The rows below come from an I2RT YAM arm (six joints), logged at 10 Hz.
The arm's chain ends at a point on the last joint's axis. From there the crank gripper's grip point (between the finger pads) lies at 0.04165 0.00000 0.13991 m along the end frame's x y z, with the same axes.
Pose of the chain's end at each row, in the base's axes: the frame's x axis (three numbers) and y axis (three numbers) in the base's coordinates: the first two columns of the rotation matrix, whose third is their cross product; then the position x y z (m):
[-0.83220 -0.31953 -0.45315 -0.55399 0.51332 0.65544 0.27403 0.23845 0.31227]
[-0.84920 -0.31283 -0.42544 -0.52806 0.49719 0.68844 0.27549 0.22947 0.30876]
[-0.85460 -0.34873 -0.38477 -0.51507 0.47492 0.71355 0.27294 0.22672 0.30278]
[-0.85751 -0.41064 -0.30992 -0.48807 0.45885 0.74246 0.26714 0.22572 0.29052]
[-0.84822 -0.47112 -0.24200 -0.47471 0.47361 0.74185 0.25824 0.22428 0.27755]
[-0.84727 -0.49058 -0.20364 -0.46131 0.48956 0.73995 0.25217 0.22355 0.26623]
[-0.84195 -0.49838 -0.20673 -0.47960 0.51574 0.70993 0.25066 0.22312 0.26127]
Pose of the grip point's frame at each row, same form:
[-0.83220 -0.31953 -0.45315 -0.55399 0.51332 0.65544 0.24261 0.33658 0.20886]
[-0.84920 -0.31283 -0.42544 -0.52806 0.49719 0.68844 0.23958 0.32967 0.20886]
[-0.85460 -0.34873 -0.38477 -0.51507 0.47492 0.71355 0.22810 0.32524 0.20484]
[-0.85751 -0.41064 -0.30992 -0.48807 0.45885 0.74246 0.20866 0.31886 0.19452]
[-0.84822 -0.47112 -0.24200 -0.47471 0.47361 0.74185 0.19005 0.30877 0.17998]
[-0.84727 -0.49058 -0.20364 -0.46131 0.48956 0.73995 0.18004 0.30398 0.16805]
[-0.84195 -0.49838 -0.20673 -0.47960 0.51574 0.70993 0.18101 0.29986 0.15847]

